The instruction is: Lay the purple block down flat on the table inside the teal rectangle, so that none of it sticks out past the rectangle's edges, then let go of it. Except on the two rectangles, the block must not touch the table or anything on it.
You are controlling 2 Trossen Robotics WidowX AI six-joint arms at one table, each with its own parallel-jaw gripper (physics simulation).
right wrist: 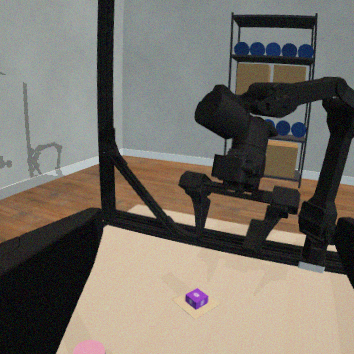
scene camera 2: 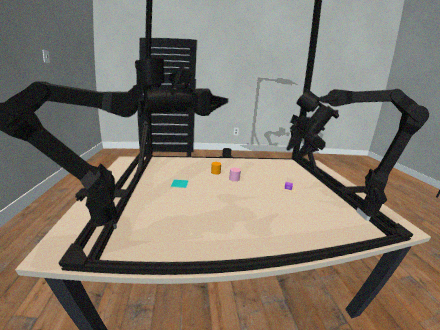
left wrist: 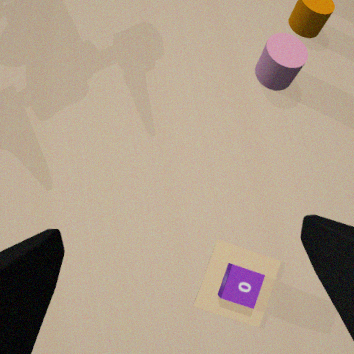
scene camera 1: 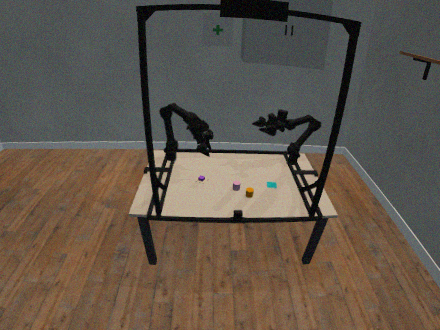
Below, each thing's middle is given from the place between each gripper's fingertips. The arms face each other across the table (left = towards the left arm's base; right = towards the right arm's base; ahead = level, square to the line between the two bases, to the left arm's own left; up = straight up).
Labels:
Now: left hand 5 cm past the pale yellow rectangle [left wrist: 223, 252], 5 cm to the right of it and 17 cm above it. From my left hand the other things lie so: pink cylinder [left wrist: 283, 55] 14 cm behind, 17 cm to the right, 15 cm below.
I see the pink cylinder 32 cm below my right hand, 19 cm behind it and 11 cm to the left of it. Round my right hand: pale yellow rectangle: 34 cm below, 33 cm to the left, 10 cm behind.

